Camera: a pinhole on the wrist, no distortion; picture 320 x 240 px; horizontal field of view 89.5 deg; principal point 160.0 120.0 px. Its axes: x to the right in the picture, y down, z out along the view. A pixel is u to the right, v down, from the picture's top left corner.
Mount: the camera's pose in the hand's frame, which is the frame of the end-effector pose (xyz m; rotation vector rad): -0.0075 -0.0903 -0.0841 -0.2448 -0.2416 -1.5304
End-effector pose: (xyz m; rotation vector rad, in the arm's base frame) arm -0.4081 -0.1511 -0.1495 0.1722 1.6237 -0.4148
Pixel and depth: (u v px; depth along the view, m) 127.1 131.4 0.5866
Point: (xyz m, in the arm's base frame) 0.0679 -0.1272 -0.2320
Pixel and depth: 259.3 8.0 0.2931
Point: -0.2163 -0.3786 0.0715
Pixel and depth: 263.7 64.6 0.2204
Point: -0.2989 -0.3493 -0.0527
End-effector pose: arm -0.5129 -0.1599 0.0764 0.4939 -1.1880 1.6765
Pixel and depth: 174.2 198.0 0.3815
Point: -0.6467 -0.3275 0.3379
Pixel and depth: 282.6 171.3 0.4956
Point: -0.4250 -0.5126 0.5568
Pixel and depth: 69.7 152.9 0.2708
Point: -0.6784 -0.2556 0.0991
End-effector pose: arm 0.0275 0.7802 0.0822 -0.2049 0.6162 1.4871
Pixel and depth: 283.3 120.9 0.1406
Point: 0.1933 0.8023 0.1171
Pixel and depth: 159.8 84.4 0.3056
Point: 0.0817 0.8170 0.2927
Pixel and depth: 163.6 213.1 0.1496
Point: 0.0838 0.8725 0.0809
